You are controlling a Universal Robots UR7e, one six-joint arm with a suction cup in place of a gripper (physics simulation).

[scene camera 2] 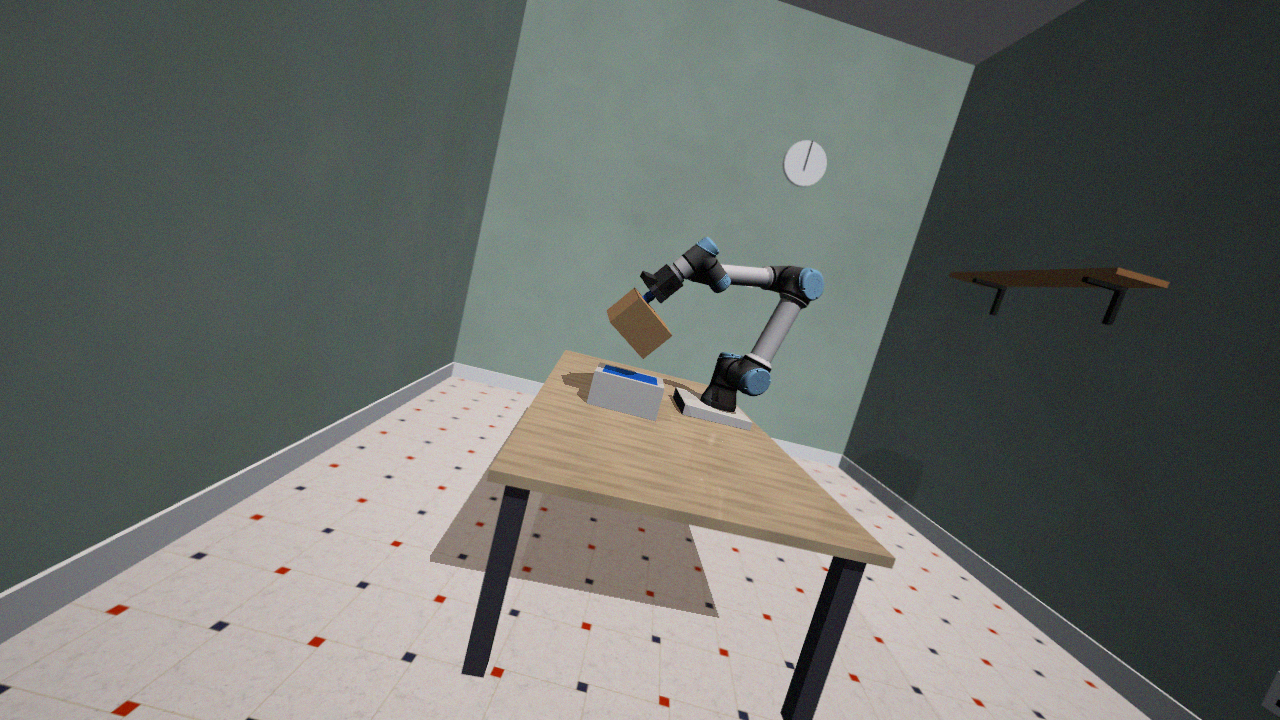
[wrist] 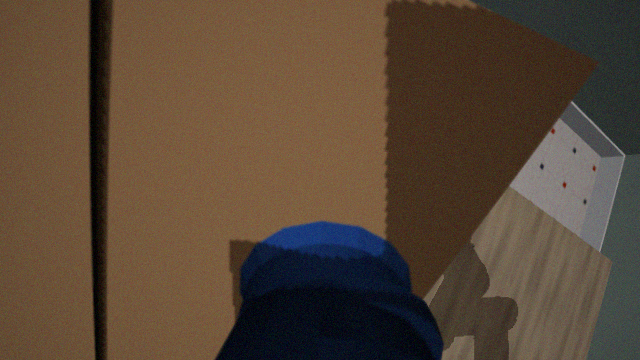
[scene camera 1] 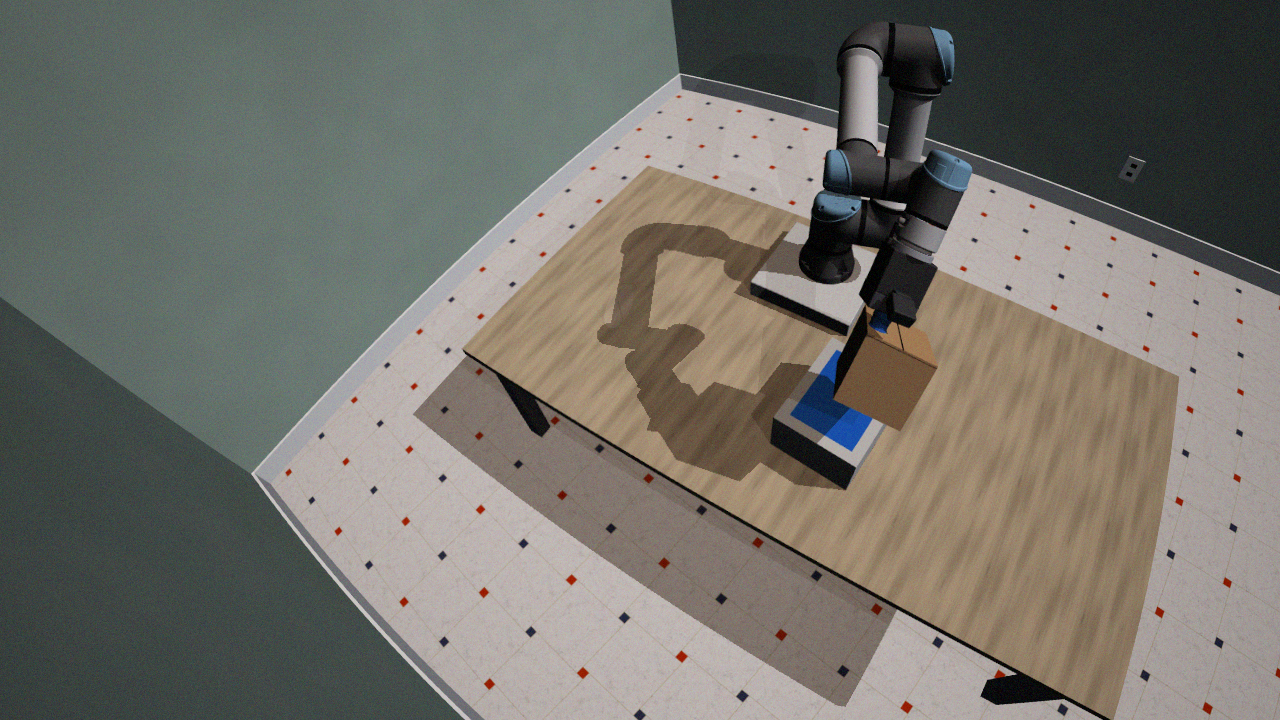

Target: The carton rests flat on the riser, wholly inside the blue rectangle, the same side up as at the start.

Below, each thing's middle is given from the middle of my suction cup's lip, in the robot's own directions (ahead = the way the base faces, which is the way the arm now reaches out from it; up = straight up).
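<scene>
I find the brown carton (scene camera 1: 882,375) 20 mm ahead of my suction cup, 30 mm to the left of it and 90 mm below it. The grey riser (scene camera 2: 615,388), again counted from my suction cup, is 20 mm behind, 20 mm to the right and 350 mm below.
</scene>
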